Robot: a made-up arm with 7 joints.
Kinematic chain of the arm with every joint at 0, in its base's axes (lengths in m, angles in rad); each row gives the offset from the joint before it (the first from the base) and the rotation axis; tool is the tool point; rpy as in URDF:
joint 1: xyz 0 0 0 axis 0.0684 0.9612 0.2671
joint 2: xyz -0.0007 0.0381 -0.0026 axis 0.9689 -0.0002 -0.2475
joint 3: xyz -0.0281 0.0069 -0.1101 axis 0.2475 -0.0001 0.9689
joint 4: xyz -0.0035 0 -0.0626 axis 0.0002 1 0
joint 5: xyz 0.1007 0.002 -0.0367 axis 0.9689 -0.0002 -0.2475
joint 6: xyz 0.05 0 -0.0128 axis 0.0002 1 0
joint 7: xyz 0.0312 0 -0.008 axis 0.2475 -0.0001 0.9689
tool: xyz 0 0 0 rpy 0 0.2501 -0.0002
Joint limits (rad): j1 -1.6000..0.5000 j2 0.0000..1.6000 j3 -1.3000..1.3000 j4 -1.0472..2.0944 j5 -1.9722..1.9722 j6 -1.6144..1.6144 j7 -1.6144..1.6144
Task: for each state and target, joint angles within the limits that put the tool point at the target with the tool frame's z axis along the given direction. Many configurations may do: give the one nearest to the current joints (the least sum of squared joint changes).
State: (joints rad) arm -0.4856 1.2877 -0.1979 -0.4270 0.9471 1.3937 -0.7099
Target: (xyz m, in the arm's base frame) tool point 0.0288 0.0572 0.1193 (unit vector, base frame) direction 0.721 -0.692 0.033
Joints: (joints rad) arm -0.7707 1.5207 0.7423 -1.0389 1.5779 0.6374 -0.7099
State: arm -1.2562 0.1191 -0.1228 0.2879 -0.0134 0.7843 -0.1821
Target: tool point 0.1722 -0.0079 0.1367 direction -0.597 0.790 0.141
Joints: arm -1.4651 0.0000 0.1493 -0.5117 -0.6620 0.2007 -0.1821
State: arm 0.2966 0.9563 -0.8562 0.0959 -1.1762 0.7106 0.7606
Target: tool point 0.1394 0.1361 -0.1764 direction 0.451 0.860 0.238
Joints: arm 0.1265 0.7231 -0.0263 -0.2074 -1.9263 0.2806 0.7606
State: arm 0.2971 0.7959 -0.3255 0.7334 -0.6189 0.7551 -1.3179
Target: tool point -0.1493 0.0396 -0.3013 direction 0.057 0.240 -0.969
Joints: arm 0.4914 0.1000 -0.1359 0.8900 -1.1072 1.3488 -1.3178
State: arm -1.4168 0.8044 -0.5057 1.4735 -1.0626 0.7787 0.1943
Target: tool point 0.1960 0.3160 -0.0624 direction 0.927 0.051 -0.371
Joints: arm -1.0351 1.4487 -1.3000 0.8198 -0.3378 1.1146 0.1943
